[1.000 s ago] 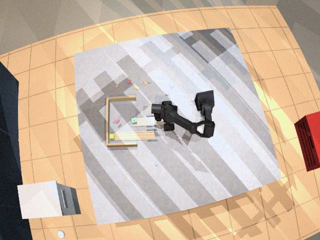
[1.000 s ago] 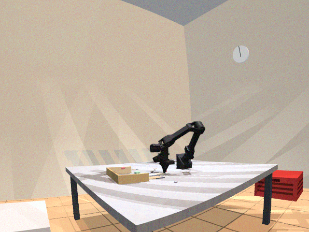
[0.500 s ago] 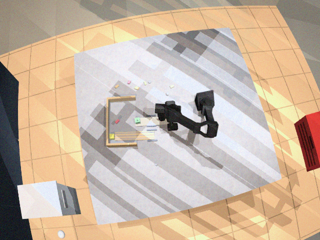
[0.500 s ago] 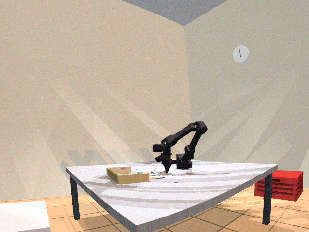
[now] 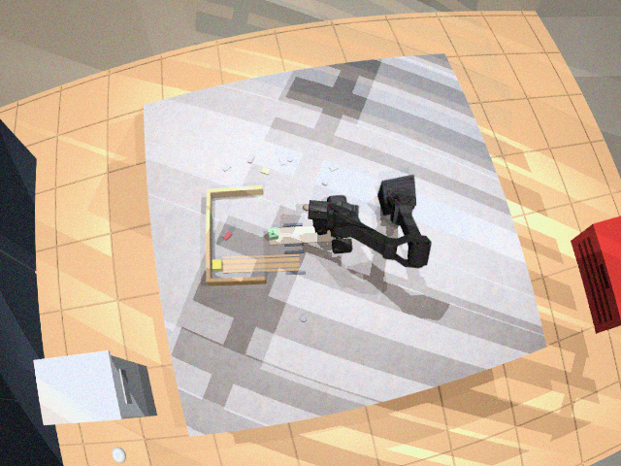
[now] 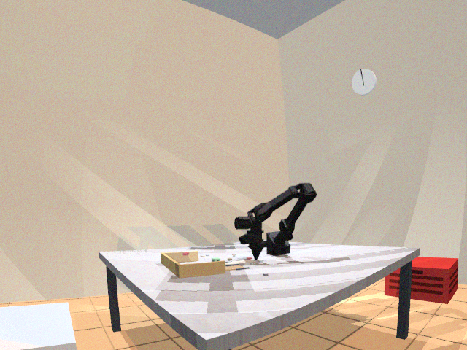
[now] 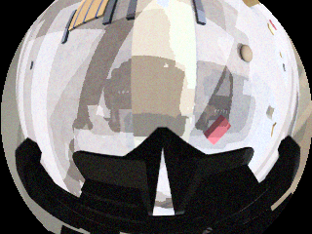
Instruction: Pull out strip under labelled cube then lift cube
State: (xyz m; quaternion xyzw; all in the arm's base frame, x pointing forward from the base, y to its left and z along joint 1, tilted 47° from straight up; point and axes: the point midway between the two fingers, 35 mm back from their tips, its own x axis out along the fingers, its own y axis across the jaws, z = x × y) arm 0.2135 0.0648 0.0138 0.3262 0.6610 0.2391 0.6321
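The pale strip lies 100 mm ahead of my gripper tip and 20 mm to the right of it. Also, from my gripper tip: labelled cube (210 mm ahead, 40 mm to the right, 20 mm above).
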